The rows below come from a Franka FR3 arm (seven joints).
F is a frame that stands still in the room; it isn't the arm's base.
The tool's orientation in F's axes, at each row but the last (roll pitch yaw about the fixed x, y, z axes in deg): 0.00 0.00 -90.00; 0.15 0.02 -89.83; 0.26 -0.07 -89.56; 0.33 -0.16 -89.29; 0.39 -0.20 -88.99; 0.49 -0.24 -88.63; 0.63 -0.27 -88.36; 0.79 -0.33 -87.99; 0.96 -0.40 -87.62; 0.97 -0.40 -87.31; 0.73 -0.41 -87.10; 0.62 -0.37 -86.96; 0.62 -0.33 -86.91
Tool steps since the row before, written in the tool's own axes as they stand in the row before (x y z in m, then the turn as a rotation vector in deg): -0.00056 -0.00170 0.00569 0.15 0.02 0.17; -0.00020 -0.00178 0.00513 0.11 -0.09 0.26; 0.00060 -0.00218 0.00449 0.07 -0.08 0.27; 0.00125 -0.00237 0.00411 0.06 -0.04 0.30; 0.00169 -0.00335 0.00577 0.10 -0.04 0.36; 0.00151 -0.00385 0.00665 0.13 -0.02 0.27; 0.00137 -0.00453 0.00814 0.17 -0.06 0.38; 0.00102 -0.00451 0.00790 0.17 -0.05 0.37; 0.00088 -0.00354 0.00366 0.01 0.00 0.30; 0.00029 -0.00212 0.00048 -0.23 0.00 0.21; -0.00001 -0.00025 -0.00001 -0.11 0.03 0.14; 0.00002 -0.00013 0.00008 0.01 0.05 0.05; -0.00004 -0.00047 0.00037 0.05 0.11 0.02
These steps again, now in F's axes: -0.00170 0.00056 0.00569 0.02 -0.15 0.17; -0.00179 0.00019 0.00513 -0.09 -0.11 0.26; -0.00220 -0.00061 0.00448 -0.08 -0.07 0.27; -0.00238 -0.00127 0.00410 -0.04 -0.06 0.30; -0.00336 -0.00173 0.00575 -0.04 -0.10 0.36; -0.00387 -0.00158 0.00662 -0.02 -0.13 0.27; -0.00458 -0.00146 0.00810 -0.06 -0.17 0.38; -0.00458 -0.00114 0.00784 -0.05 -0.17 0.37; -0.00356 -0.00100 0.00361 0.00 -0.01 0.30; -0.00211 -0.00039 0.00045 -0.01 0.23 0.21; -0.00025 0.00000 -0.00001 0.02 0.11 0.14; -0.00013 -0.00003 0.00008 0.05 -0.01 0.05; -0.00048 0.00002 0.00036 0.11 -0.04 0.02
